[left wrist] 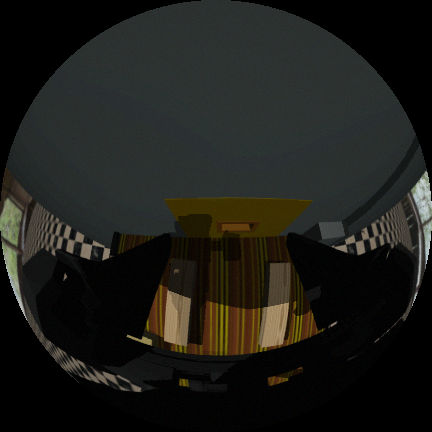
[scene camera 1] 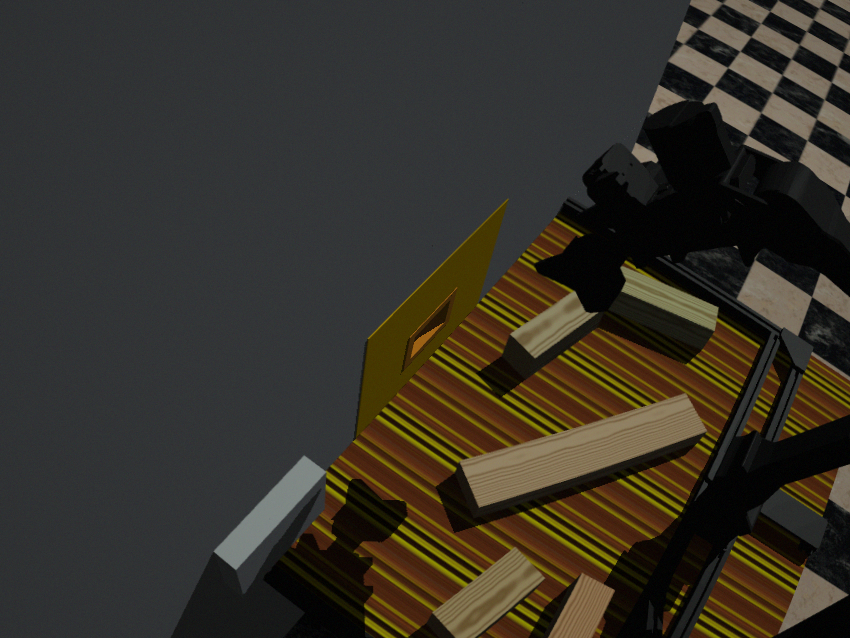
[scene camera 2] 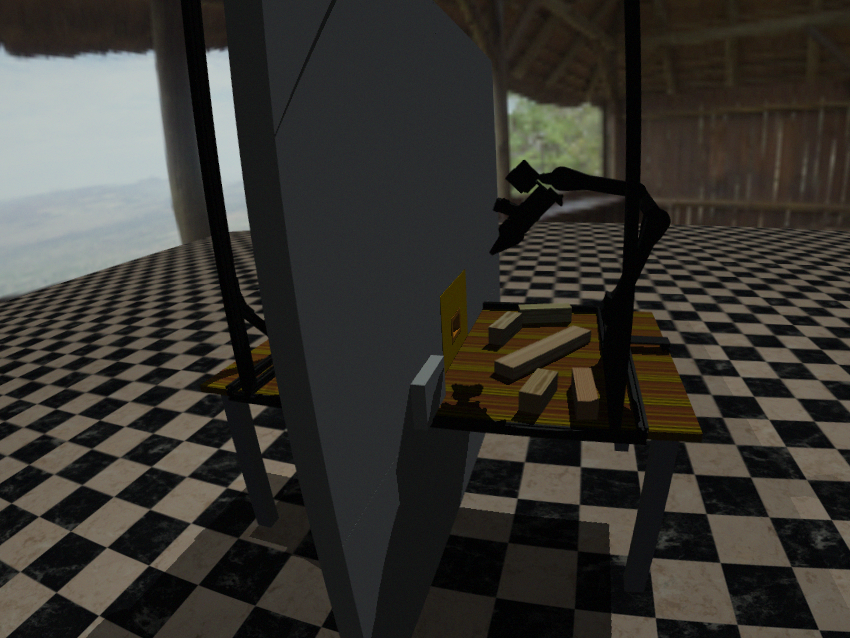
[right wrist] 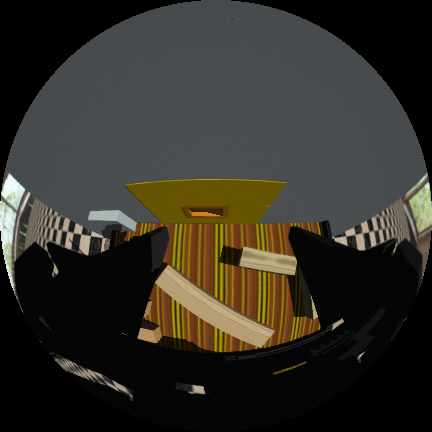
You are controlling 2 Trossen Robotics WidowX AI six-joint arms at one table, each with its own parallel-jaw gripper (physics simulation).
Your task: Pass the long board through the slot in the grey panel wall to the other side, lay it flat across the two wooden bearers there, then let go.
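Places are measured from the left arm's base along level axes (x ahead, y right, z down), in centimetres.
Pixels of known places: left gripper, fingertip midpoint: [left wrist: 230, 239]; right gripper, fingertip midpoint: [scene camera 1: 557, 243] [scene camera 2: 493, 250] [right wrist: 230, 232]; right arm's base at its link origin: [scene camera 1: 714, 521].
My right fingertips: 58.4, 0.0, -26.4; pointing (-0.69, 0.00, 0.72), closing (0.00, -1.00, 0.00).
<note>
Ahead of a thing's pixels: the offset from my right fingertips to its top centre, as dx, dy, dz. "*": to the spot under its first point.
The long board @[+14.2, +1.4, +25.1] [scene camera 1: 583, 453] [scene camera 2: 542, 353] [right wrist: 215, 310] lies aslant on the striped table on the right arm's side of the grey wall [scene camera 1: 205, 206] [scene camera 2: 384, 206] [left wrist: 215, 100] [right wrist: 215, 100]. The slot is a small framed opening low in the yellow panel [scene camera 1: 384, 370] [scene camera 2: 453, 298] [left wrist: 270, 210] [right wrist: 250, 200] on the wall. In the left wrist view, one bearer @[-34.9, -11.0, +24.5] [left wrist: 177, 317] and another bearer @[-36.4, +14.6, +24.5] [left wrist: 275, 320] lie parallel beyond the wall, pointing towards it. My right gripper [scene camera 2: 492, 251] [right wrist: 230, 232] is open and empty, above the table. My left gripper [left wrist: 230, 239] is open and empty, above the bearers.
Near the long board lie a short pale block @[+1.3, -11.8, +23.3] [scene camera 1: 556, 333] [scene camera 2: 504, 328] [right wrist: 267, 261], a greenish block @[+11.9, -26.7, +23.6] [scene camera 1: 669, 302] [scene camera 2: 544, 314], another block @[+14.1, +25.8, +23.6] [scene camera 1: 487, 596] [scene camera 2: 537, 392] and a reddish block @[+24.1, +25.1, +23.9] [scene camera 1: 582, 607] [scene camera 2: 584, 392]. A light grey block @[* -8.6, +34.2, +18.3] [scene camera 1: 271, 511] [scene camera 2: 427, 384] [right wrist: 105, 215] stands beside the wall at the table's edge.
</note>
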